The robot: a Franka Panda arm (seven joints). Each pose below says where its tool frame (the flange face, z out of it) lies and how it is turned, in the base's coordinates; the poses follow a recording.
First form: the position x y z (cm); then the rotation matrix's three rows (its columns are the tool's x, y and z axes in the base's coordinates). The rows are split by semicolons.
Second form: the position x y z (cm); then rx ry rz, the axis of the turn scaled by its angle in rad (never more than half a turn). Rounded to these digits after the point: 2 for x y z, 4 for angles.
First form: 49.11 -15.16 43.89; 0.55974 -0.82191 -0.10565; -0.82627 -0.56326 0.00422; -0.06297 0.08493 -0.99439
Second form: 49.11 -15.16 43.89 2.7338 -1.4454 -0.1479
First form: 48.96 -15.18 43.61; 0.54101 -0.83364 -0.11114; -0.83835 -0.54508 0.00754; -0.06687 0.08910 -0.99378
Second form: 48.96 -15.18 43.61 2.7166 -1.4748 -0.1570
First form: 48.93 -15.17 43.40; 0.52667 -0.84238 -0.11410; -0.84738 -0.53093 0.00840; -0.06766 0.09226 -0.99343
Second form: 48.93 -15.17 43.40 2.7026 -1.4968 -0.1610
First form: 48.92 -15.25 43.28; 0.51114 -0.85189 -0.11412; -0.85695 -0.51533 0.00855; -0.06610 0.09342 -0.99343
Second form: 48.92 -15.25 43.28 2.6881 -1.5211 -0.1604
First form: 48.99 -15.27 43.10; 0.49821 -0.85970 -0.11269; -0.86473 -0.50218 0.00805; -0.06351 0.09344 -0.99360
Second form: 48.99 -15.27 43.10 2.6761 -1.5413 -0.1575
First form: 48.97 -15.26 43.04; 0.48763 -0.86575 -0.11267; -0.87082 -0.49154 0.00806; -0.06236 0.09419 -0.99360
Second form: 48.97 -15.26 43.04 2.6661 -1.5574 -0.1570
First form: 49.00 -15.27 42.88; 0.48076 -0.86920 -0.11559; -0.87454 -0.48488 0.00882; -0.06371 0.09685 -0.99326
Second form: 49.00 -15.27 42.88 2.6588 -1.5669 -0.1611
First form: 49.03 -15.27 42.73; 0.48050 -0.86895 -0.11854; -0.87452 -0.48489 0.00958; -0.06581 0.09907 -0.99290
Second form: 49.03 -15.27 42.73 2.6579 -1.5664 -0.1656
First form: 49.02 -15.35 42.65; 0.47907 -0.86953 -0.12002; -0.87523 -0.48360 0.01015; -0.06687 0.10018 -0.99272
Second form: 49.02 -15.35 42.65 2.6563 -1.5682 -0.1680
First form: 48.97 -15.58 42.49; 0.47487 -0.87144 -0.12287; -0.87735 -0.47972 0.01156; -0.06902 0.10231 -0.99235
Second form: 48.97 -15.58 42.49 2.6521 -1.5738 -0.1727
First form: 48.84 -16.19 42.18; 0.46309 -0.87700 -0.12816; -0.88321 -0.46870 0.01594; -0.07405 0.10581 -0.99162
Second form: 48.84 -16.19 42.18 2.6417 -1.5906 -0.1827
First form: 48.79 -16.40 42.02; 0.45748 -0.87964 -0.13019; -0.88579 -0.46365 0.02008; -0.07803 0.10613 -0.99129
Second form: 48.79 -16.40 42.02 2.6385 -1.5994 -0.1886
